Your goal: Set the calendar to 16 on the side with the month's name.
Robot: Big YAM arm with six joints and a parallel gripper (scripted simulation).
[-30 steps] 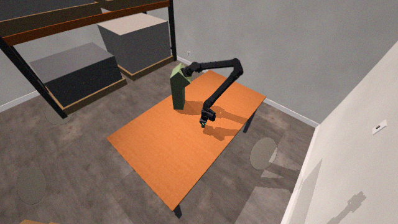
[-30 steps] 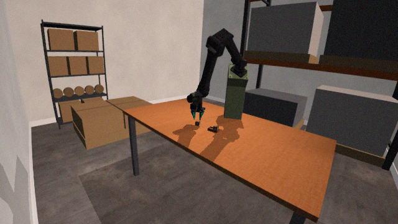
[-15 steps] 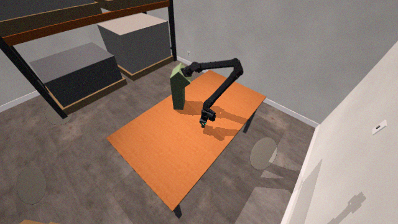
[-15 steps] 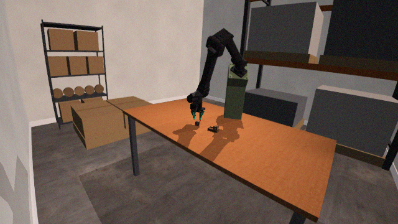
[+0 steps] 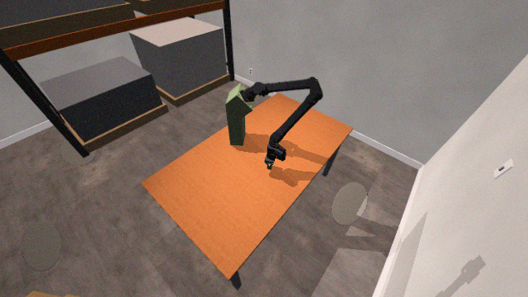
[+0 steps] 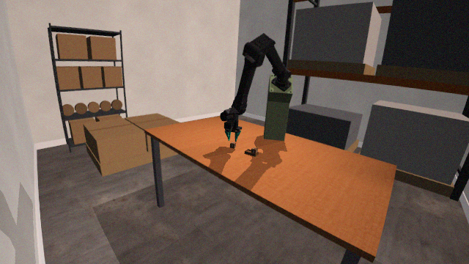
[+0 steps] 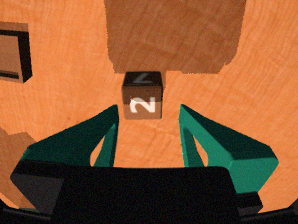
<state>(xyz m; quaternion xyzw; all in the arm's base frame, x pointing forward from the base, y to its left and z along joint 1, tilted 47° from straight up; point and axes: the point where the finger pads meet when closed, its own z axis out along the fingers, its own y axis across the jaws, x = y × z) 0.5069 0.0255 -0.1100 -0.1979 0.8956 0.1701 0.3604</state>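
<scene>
My hand is 4 cm above the brown calendar cube. From my hand the other things lie so: dark calendar tray (14 cm to the left, 5 cm behind, 4 cm below).
</scene>
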